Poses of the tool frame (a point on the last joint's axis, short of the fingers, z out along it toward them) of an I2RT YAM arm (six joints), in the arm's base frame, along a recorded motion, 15 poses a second.
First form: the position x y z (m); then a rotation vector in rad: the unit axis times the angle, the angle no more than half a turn.
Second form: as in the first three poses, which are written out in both.
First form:
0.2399 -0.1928 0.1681 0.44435 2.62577 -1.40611
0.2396 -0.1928 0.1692 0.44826 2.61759 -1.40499
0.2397 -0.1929 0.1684 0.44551 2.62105 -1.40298
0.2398 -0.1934 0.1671 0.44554 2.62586 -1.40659
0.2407 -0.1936 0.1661 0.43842 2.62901 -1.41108
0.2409 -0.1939 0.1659 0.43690 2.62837 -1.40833
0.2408 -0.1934 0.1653 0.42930 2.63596 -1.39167
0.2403 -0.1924 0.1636 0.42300 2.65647 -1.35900
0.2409 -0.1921 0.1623 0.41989 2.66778 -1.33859
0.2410 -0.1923 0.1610 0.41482 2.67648 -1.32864
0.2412 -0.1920 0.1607 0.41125 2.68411 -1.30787
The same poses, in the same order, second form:
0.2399 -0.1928 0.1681 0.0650 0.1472 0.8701 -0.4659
0.2396 -0.1928 0.1692 0.0685 0.1488 0.8692 -0.4665
0.2397 -0.1929 0.1684 0.0677 0.1479 0.8699 -0.4656
0.2398 -0.1934 0.1671 0.0648 0.1476 0.8700 -0.4660
0.2407 -0.1936 0.1661 0.0629 0.1451 0.8700 -0.4670
0.2409 -0.1939 0.1659 0.0639 0.1447 0.8703 -0.4663
0.2408 -0.1934 0.1653 0.0650 0.1423 0.8734 -0.4611
0.2403 -0.1924 0.1636 0.0639 0.1401 0.8797 -0.4500
0.2409 -0.1921 0.1623 0.0637 0.1390 0.8833 -0.4432
0.2410 -0.1923 0.1610 0.0624 0.1372 0.8855 -0.4396
0.2412 -0.1920 0.1607 0.0638 0.1362 0.8887 -0.4331

